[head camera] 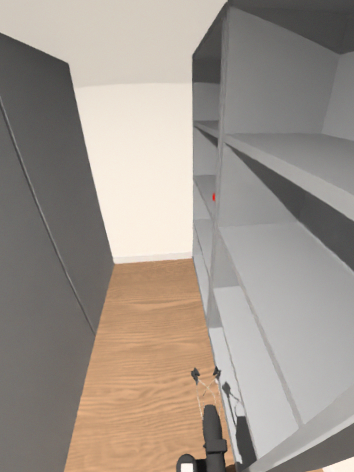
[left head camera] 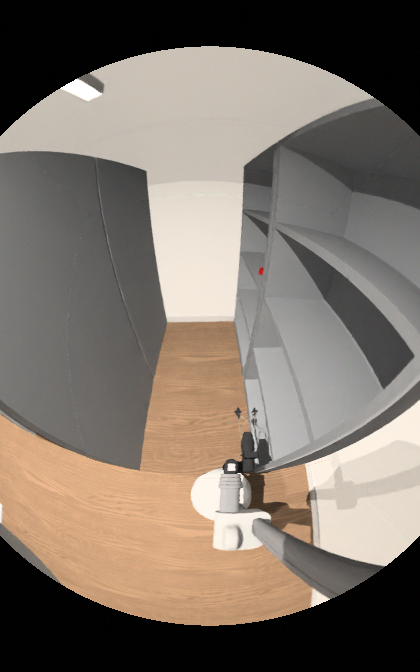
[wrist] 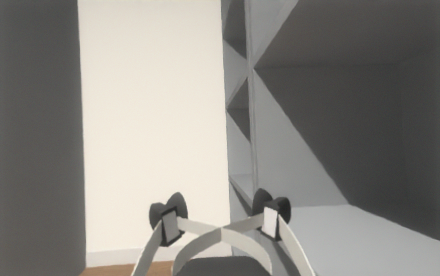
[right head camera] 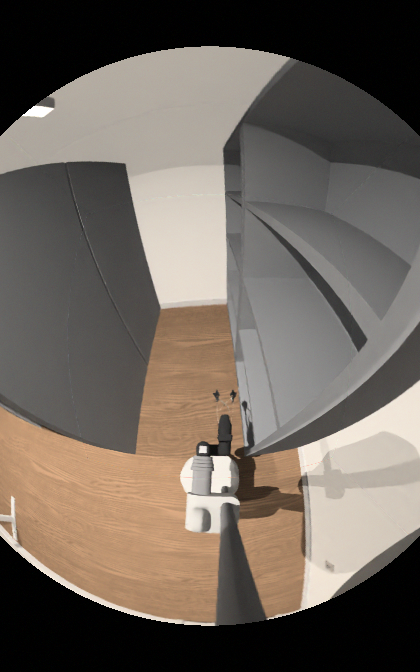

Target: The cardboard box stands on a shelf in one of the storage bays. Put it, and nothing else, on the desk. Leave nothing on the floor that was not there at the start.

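Frame: origin at the robot's base, x ahead, y left, z up, level; metres.
Seen in the pictures: gripper, fingertip midpoint: [head camera: 205,367] [wrist: 219,206].
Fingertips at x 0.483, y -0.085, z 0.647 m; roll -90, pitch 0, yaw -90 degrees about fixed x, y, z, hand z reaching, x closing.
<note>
A point is followed by its place in that frame.
My gripper [head camera: 206,373] @(x 0.483, y -0.085, z 0.647 m) [left head camera: 246,412] [right head camera: 224,395] [wrist: 219,206] @(x 0.483, y -0.085, z 0.647 m) is open, with nothing between its fingertips. It hangs in the aisle close to the front of the grey shelf unit [head camera: 217,200] @(x 1.105, y -0.200, z 1.089 m) [left head camera: 270,240] [right head camera: 242,225] [wrist: 252,125] @(x 1.106, y -0.195, z 0.762 m) on the right. The shelf boards of the near bay show no object on the parts in view. A small red thing [head camera: 214,197] @(x 1.389, y -0.234, z 0.988 m) [left head camera: 261,271] shows at a shelf of the far bay, mostly hidden behind the upright; I cannot tell what it is. The cardboard box and the desk do not show in these views.
A tall dark cabinet-like unit [head camera: 40,225] [left head camera: 45,300] [right head camera: 40,300] [wrist: 40,140] lines the left side of the aisle. A pale wall [head camera: 140,175] @(x 1.998, y 0.350, z 0.978 m) [wrist: 150,125] @(x 1.997, y 0.365, z 0.848 m) closes its far end. In the right head camera view, part of a white frame [right head camera: 14,517] stands at the lower left.
</note>
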